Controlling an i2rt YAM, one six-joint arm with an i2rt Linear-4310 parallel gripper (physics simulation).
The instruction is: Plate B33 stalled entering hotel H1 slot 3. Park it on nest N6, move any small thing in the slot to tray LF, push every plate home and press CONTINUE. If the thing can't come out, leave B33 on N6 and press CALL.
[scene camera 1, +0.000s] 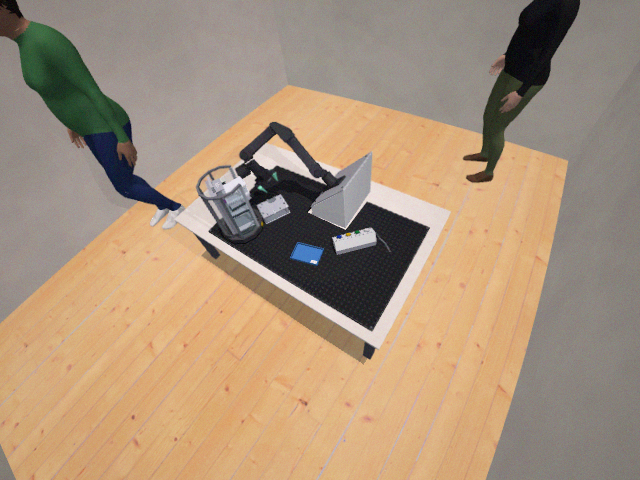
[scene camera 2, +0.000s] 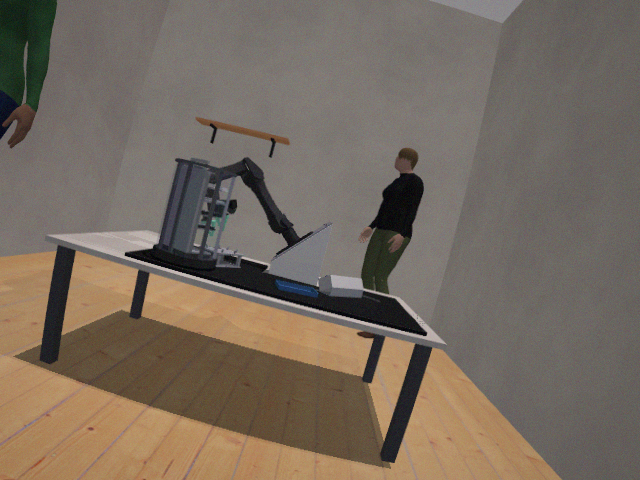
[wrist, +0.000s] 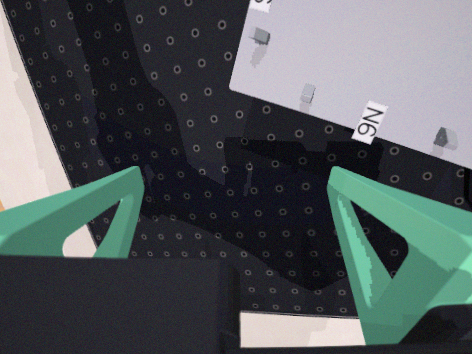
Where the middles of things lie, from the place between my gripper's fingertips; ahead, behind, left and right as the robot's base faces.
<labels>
Now: the round plate rack [scene camera 2: 198,198] 28 cm ahead of my hand, 2 cm to the right of it and 8 cm above it.
</labels>
